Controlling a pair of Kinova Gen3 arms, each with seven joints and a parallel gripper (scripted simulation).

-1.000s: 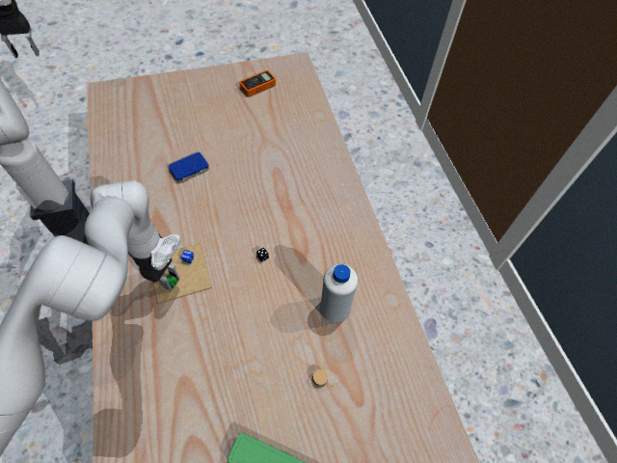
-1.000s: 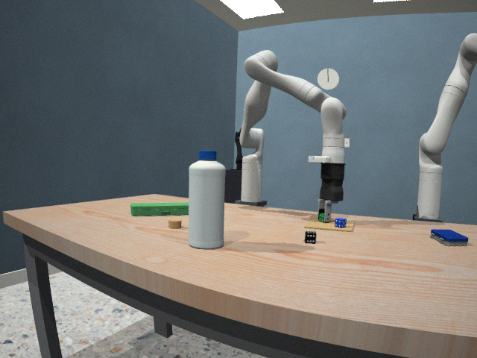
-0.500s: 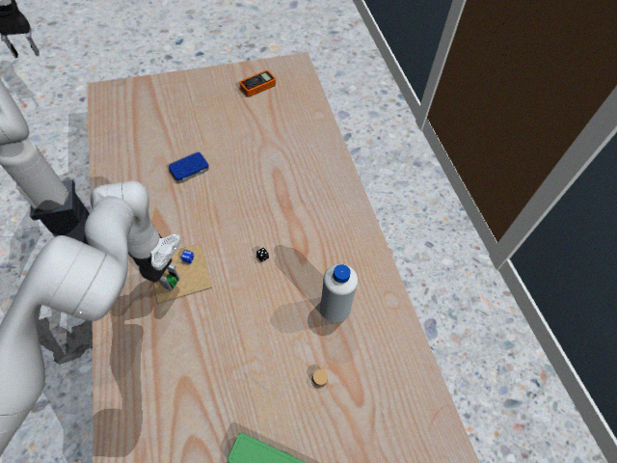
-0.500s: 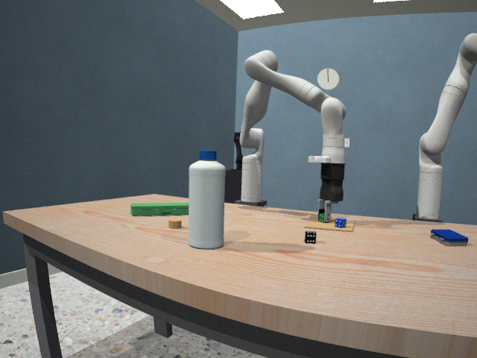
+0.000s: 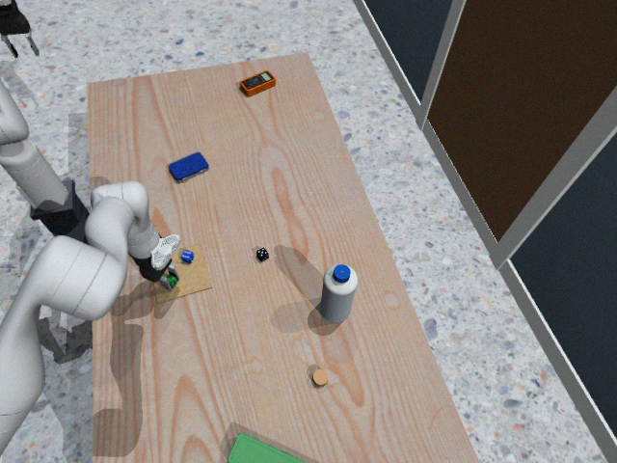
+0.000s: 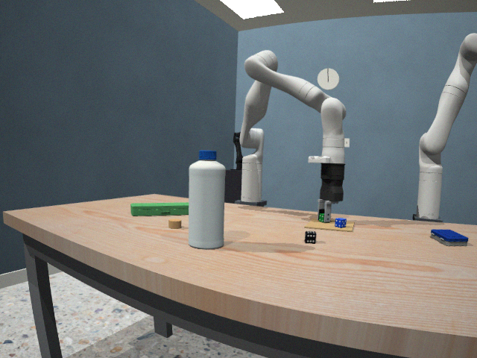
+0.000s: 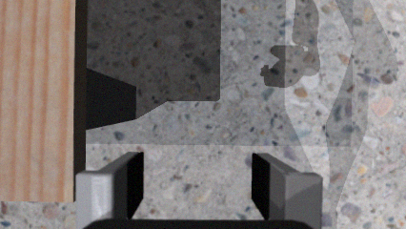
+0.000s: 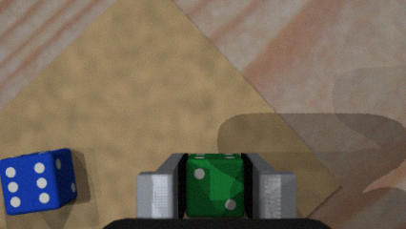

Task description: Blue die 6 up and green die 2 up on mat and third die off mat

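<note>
The green die is 10 mm below my right hand. The rest, counted from my right hand: black die: 240 mm ahead, 30 mm to the left, 10 mm below; then blue die: 70 mm to the left, 50 mm ahead, 10 mm below; then tan mat: 30 mm to the left, 20 mm below, 20 mm ahead.
</note>
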